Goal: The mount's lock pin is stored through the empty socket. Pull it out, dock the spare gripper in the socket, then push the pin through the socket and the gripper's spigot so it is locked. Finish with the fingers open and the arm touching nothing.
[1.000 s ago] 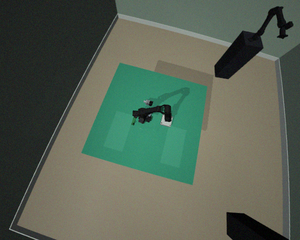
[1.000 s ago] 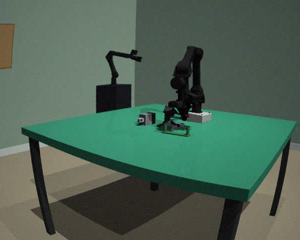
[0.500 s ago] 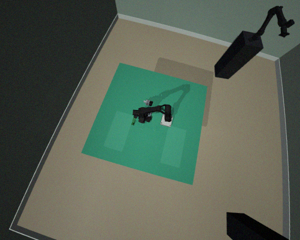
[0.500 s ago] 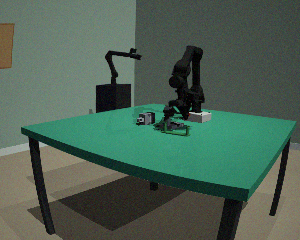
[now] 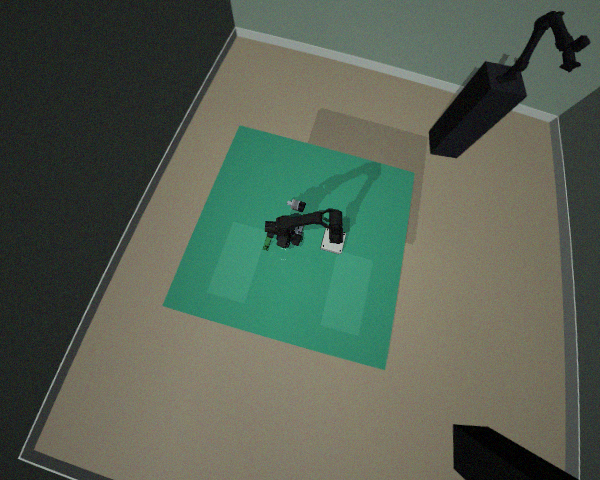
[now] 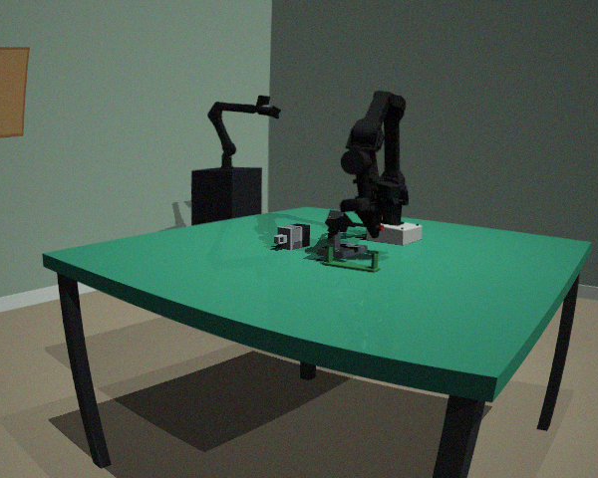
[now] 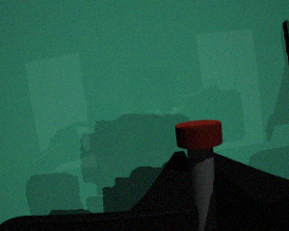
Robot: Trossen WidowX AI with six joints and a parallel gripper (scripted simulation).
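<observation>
Right now the green cradle is 100 mm ahead of my gripper tip, 20 mm to the right of it and 30 mm below it. Round my gripper tip: mount 30 mm behind, 110 mm to the right; spare gripper 40 mm behind, 260 mm to the right, 30 mm below.
</observation>
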